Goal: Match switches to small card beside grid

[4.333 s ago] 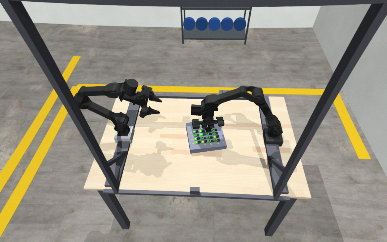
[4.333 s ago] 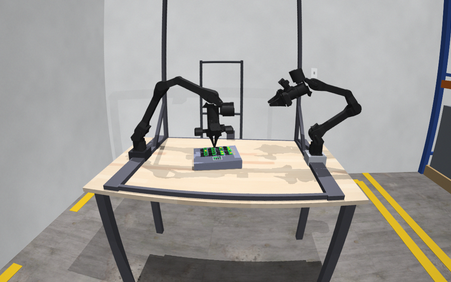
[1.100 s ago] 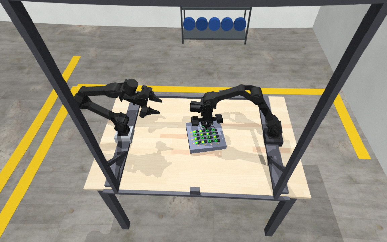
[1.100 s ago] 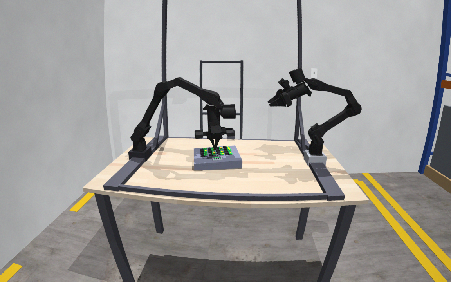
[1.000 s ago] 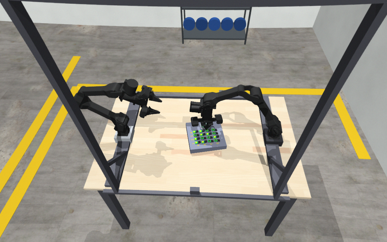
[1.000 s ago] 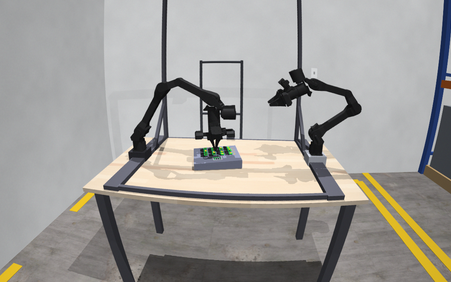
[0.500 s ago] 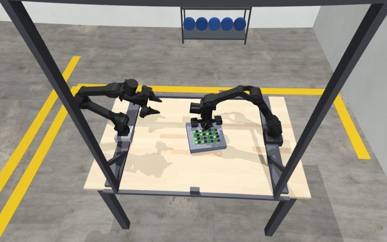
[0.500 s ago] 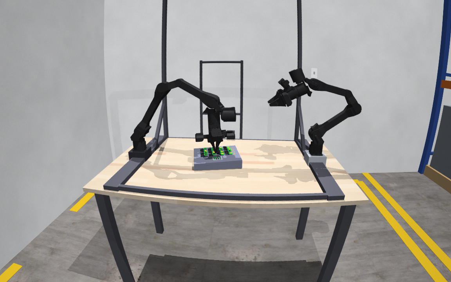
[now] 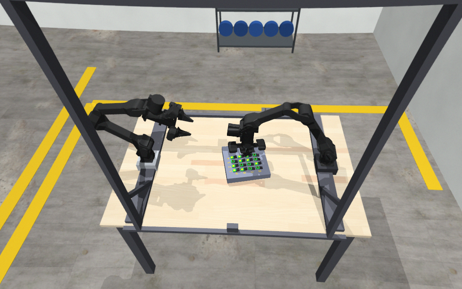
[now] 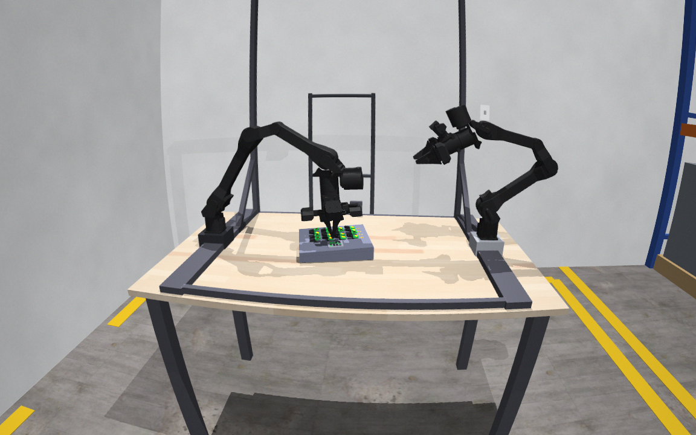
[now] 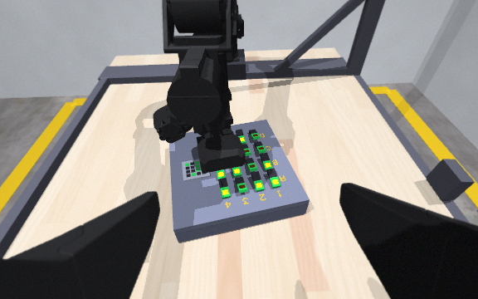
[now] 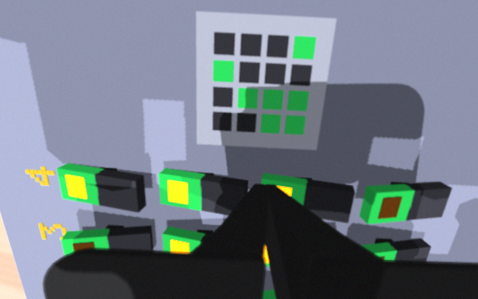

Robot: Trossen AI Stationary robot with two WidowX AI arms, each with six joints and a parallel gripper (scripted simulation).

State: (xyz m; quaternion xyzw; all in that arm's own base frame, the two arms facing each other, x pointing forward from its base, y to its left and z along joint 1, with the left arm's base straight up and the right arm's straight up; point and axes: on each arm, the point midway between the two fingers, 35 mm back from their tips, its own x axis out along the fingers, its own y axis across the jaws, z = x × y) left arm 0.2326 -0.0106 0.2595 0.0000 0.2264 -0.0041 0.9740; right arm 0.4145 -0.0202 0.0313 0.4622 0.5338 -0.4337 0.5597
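My right hand is 1 cm to the left of the switch c4 and 3 cm above it. From my right hand the other things lie so: switch b4 (3 cm to the left, 3 cm below); then switch d4 (1 cm ahead, 5 cm to the right, 3 cm below); then switch a4 (1 cm behind, 7 cm to the left, 3 cm below).
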